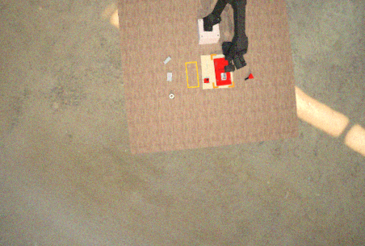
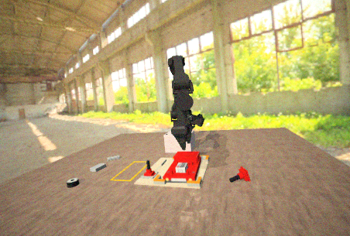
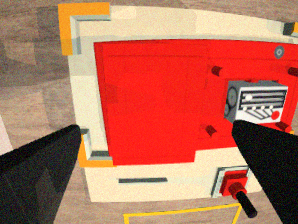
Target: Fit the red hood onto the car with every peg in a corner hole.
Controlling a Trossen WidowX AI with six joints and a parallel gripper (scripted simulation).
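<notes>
Now: gripper tip 40 mm above the red hood. The rest, counted from my gripper tip: engine block (90 mm ahead, 60 mm below, 10 mm to the left).
</notes>
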